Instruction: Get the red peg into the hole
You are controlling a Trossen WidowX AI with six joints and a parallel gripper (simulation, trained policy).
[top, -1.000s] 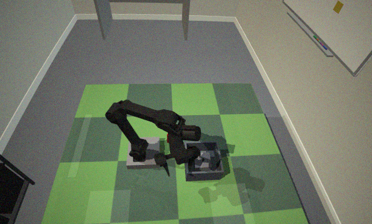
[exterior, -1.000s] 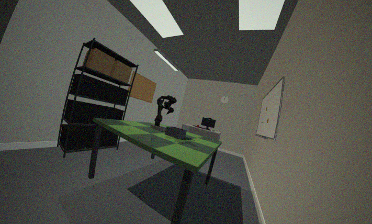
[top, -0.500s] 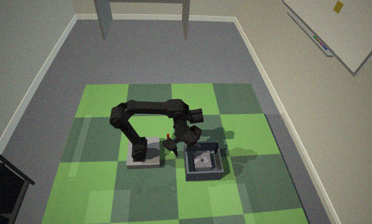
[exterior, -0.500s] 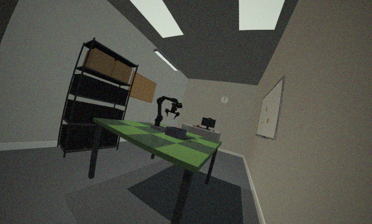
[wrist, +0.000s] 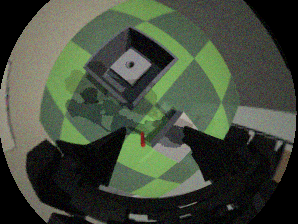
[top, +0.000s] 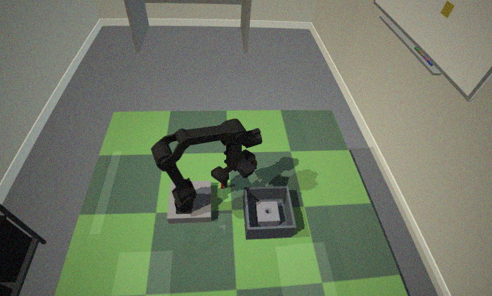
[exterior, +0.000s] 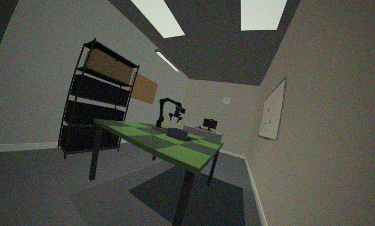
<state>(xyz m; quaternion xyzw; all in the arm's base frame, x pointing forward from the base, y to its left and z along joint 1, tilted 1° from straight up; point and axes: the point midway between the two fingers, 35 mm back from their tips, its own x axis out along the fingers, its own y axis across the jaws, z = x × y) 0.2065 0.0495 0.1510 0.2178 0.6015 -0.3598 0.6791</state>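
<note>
Right now the red peg is 120 mm below my gripper tip, 80 mm to the left of it and 40 mm behind it. Round my gripper tip: plate (140 mm ahead, 120 mm below, 90 mm to the right); grey box (140 mm below, 140 mm ahead, 90 mm to the right).
</note>
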